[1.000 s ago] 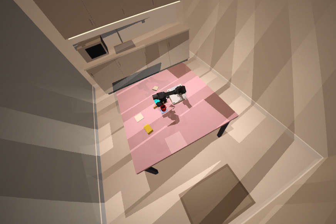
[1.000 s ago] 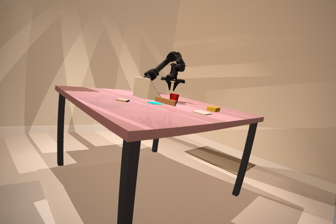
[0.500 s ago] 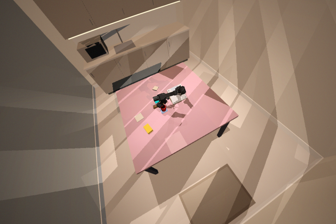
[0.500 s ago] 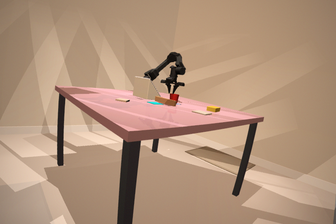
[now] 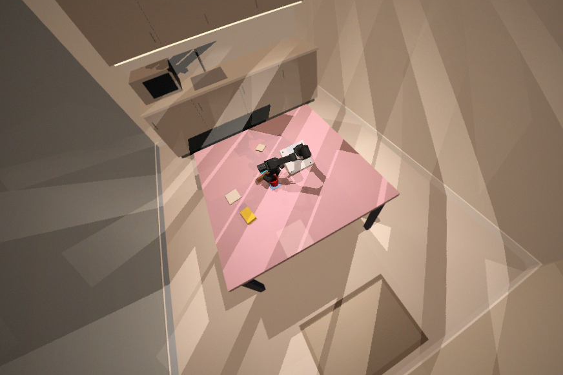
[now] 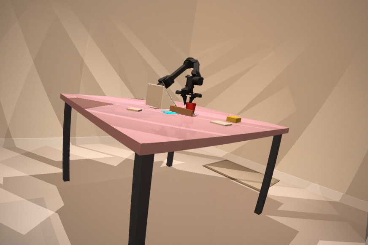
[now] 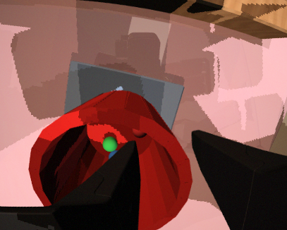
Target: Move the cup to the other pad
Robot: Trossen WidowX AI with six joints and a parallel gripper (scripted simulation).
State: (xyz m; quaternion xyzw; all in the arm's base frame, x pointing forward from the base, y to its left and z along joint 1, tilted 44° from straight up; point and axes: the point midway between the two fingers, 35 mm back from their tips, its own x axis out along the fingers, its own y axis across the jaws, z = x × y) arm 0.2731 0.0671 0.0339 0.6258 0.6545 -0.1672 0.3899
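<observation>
Right now the green marble is 30 mm below my gripper tip, 30 mm ahead of it and 20 mm to the left of it. From my gripper tip the other things lie so: pale blue-grey pad (60 mm below, 30 mm ahead, 10 mm to the left); wooden bar (90 mm to the right, 40 mm below, 30 mm ahead); cyan pad (190 mm to the right, 60 mm below, 30 mm ahead).
</observation>
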